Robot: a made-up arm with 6 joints.
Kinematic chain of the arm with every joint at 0, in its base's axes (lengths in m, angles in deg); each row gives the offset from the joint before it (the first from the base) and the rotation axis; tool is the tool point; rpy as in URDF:
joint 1: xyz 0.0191 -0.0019 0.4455 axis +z
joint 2: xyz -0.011 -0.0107 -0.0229 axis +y
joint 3: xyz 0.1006 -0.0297 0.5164 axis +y
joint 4: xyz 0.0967 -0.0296 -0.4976 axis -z
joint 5: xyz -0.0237 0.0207 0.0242 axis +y
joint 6: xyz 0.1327 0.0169 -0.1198 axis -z
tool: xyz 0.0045 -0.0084 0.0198 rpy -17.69 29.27 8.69
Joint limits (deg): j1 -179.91..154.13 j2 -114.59..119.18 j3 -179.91..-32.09 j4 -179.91..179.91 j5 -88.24..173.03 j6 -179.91..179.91
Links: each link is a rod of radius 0.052 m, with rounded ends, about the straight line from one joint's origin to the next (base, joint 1, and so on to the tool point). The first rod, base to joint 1, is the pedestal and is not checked.
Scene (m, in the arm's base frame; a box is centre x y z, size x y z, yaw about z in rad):
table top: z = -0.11
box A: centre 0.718 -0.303 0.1 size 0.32 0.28 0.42 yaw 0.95
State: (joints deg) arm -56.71 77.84 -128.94 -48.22 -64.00 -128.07
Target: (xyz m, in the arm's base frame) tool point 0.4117 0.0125 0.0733
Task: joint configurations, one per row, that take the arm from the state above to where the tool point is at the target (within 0.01 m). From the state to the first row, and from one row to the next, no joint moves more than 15 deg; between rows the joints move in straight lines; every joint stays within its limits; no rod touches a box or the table.
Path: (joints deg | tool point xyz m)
1: -55.09 71.34 -115.47 -55.34 -68.04 -133.68 | 0.5617 -0.6832 0.3042
2: -53.47 64.85 -102.01 -62.45 -72.08 -139.28 | 0.5440 -0.6234 0.3162
3: -51.85 58.35 -88.54 -69.57 -76.12 -144.89 | 0.5140 -0.5586 0.3353
4: -50.23 51.85 -75.08 -76.68 -80.16 -150.49 | 0.4729 -0.4912 0.3610
5: -48.61 45.36 -61.61 -83.80 -84.20 -156.10 | 0.4222 -0.4235 0.3924
6: -47.00 38.86 -48.15 -90.91 -88.24 -161.70 | 0.3636 -0.3574 0.4285
7: -33.54 51.29 -47.32 -85.87 -81.10 -150.62 | 0.4406 -0.2467 0.3064
8: -20.08 63.72 -46.49 -80.83 -73.95 -139.55 | 0.4587 -0.1139 0.1860
9: -6.63 76.15 -45.66 -75.79 -66.81 -128.47 | 0.4117 0.0125 0.0733

